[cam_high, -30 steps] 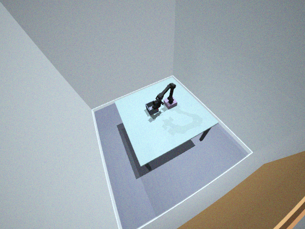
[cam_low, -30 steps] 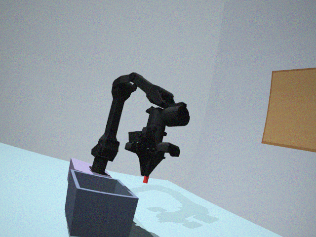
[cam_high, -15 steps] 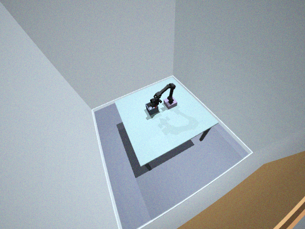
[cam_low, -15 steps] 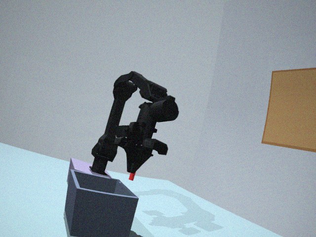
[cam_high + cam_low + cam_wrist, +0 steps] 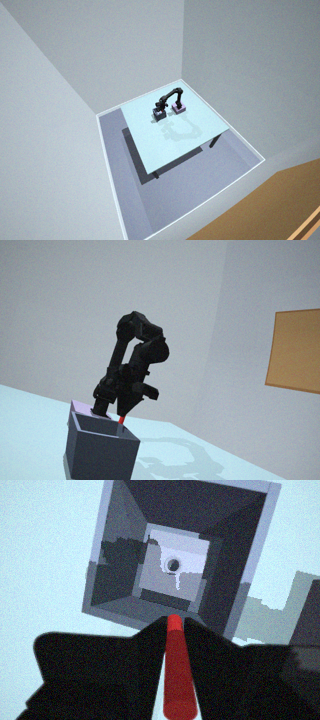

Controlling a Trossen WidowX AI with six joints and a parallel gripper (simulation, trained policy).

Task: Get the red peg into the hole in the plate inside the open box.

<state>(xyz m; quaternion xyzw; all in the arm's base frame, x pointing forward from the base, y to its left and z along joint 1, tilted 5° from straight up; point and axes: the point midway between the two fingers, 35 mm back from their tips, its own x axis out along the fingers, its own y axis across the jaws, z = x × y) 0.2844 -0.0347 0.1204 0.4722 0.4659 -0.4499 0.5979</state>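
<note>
The pale plate lies 120 mm below my gripper tip, 50 mm to the right of it and 20 mm ahead of it. The rest, counted from my gripper tip: red peg: 20 mm above, 10 mm to the left.
</note>
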